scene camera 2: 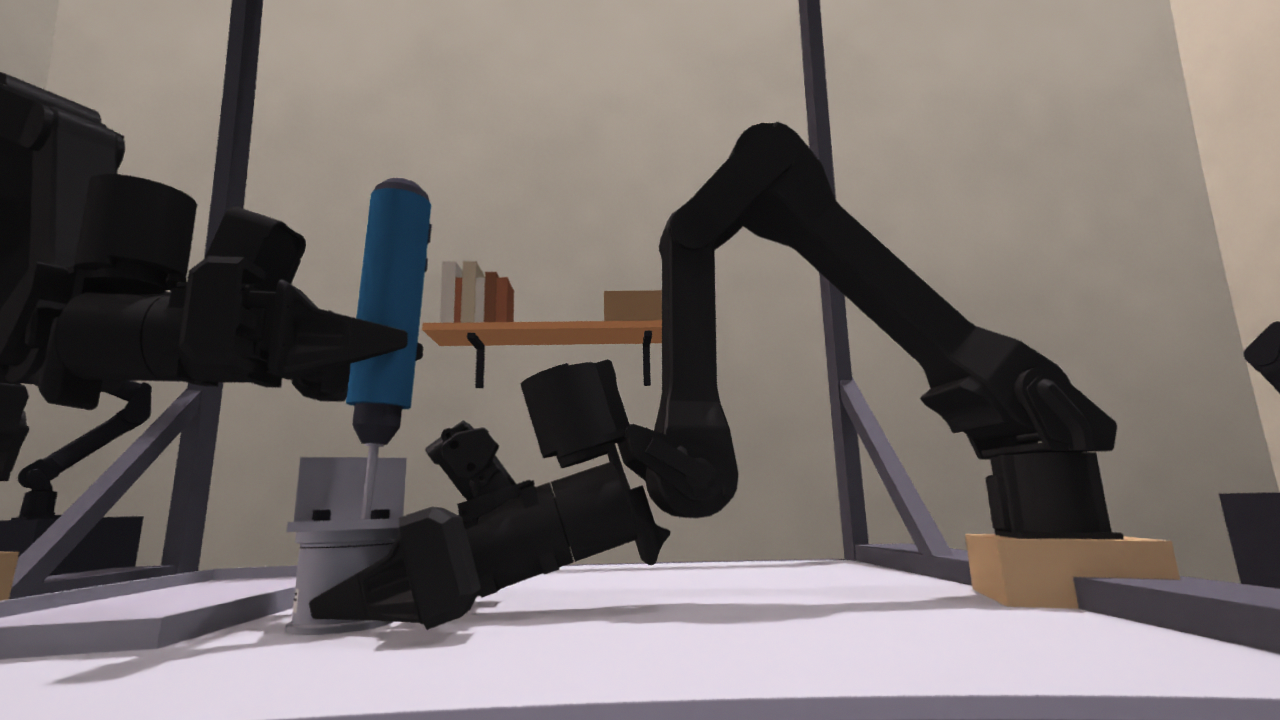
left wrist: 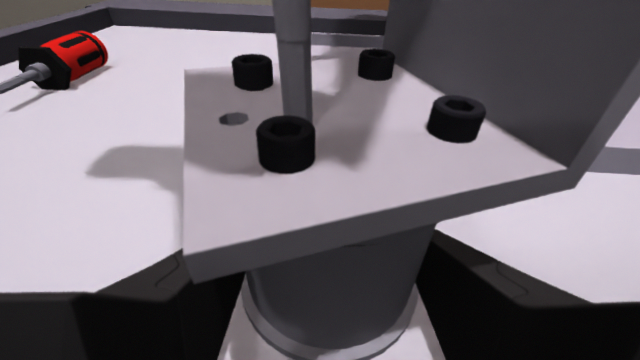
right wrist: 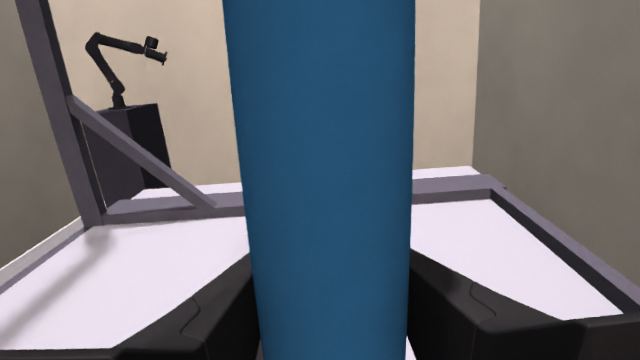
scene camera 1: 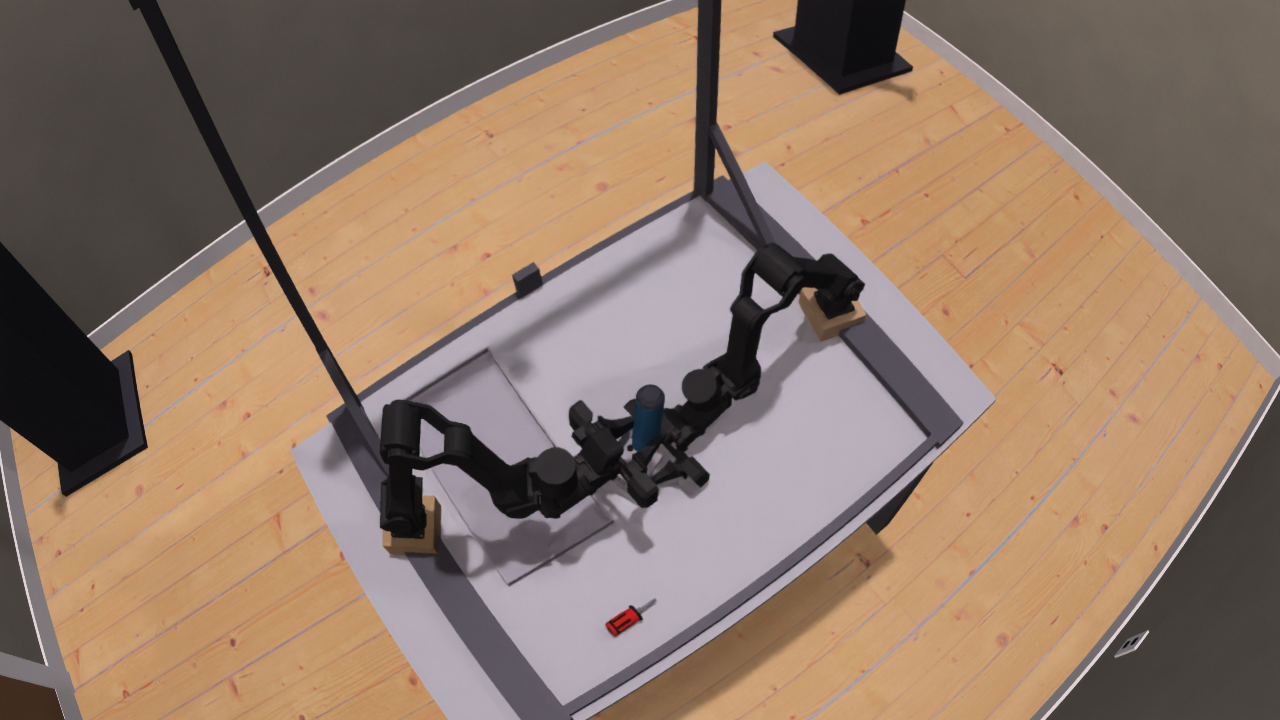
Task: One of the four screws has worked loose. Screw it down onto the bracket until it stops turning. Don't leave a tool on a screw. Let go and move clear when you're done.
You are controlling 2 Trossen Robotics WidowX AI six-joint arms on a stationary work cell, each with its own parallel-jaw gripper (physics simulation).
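A grey bracket with four black socket screws sits on a grey round base. Which screw is loose is not clear. My left gripper is shut on the base, below the bracket plate. My right gripper is shut on the handle of a blue screwdriver, nearly upright above the bracket. In the left wrist view its shaft comes down behind the nearest screw, which hides the tip; no socket is seen with the tip in it.
A red screwdriver lies on the table near its front edge in scene camera 1. A shallow grey tray lies beside the base, under the right arm. Frame posts and dark rails border the table. The bracket has an upright wall beside the screws.
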